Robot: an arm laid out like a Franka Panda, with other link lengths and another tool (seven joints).
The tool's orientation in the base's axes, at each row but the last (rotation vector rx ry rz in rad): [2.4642 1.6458 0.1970]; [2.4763 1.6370 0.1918]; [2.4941 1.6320 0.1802]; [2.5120 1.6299 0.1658]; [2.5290 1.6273 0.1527]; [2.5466 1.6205 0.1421]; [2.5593 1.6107 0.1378]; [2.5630 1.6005 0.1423]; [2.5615 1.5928 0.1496]
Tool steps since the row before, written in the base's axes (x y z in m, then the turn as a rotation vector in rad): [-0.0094 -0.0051 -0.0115 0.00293 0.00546 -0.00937]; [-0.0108 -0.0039 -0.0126 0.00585 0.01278 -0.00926]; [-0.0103 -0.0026 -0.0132 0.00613 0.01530 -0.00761]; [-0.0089 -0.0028 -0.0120 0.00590 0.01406 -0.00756]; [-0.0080 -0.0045 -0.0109 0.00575 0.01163 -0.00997]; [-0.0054 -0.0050 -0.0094 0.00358 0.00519 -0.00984]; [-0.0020 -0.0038 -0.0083 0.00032 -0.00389 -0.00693]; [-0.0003 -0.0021 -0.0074 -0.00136 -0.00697 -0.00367]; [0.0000 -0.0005 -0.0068 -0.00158 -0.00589 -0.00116]
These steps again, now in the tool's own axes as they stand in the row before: [-0.0085 -0.0090 0.0097 0.00603 -0.00142 0.00937]; [-0.0080 -0.0108 0.0104 0.01391 -0.00159 0.00935]; [-0.0067 -0.0108 0.0112 0.01636 -0.00201 0.00762]; [-0.0064 -0.0090 0.0105 0.01513 -0.00171 0.00760]; [-0.0076 -0.0071 0.0098 0.01282 -0.00124 0.01009]; [-0.0070 -0.0042 0.0088 0.00607 -0.00046 0.00998]; [-0.0044 -0.0014 0.0081 -0.00348 0.00095 0.00709]; [-0.0022 -0.0004 0.0074 -0.00693 0.00128 0.00378]; [-0.0006 -0.0008 0.0067 -0.00600 0.00100 0.00121]
